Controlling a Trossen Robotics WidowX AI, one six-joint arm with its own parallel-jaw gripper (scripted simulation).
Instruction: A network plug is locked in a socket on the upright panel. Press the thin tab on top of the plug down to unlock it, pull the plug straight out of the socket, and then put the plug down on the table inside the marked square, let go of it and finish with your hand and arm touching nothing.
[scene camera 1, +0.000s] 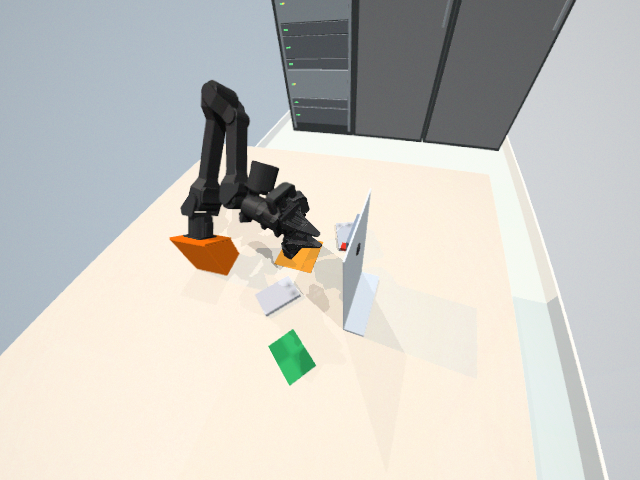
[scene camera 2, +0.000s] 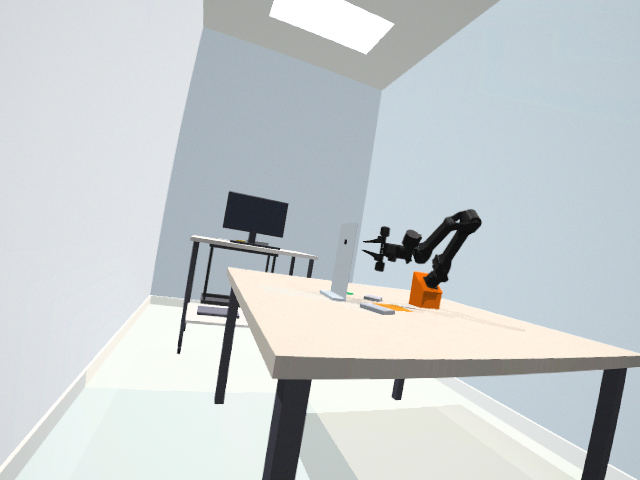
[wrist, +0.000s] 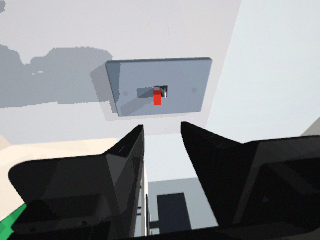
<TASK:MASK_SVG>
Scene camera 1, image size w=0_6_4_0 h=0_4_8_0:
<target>my gripper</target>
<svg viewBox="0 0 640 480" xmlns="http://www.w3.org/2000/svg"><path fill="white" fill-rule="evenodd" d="M285 181L271 190L265 196L265 200L258 205L255 211L255 220L263 230L267 228L272 230L275 237L279 238L282 234L284 235L283 242L281 243L283 254L286 258L293 259L302 248L320 248L322 244L313 237L319 237L321 233L306 219L306 213L310 210L306 196L300 190L296 191L294 184Z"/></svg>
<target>green square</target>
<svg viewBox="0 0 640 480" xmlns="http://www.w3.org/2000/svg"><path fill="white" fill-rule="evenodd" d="M294 329L268 346L289 386L316 366Z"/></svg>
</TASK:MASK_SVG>
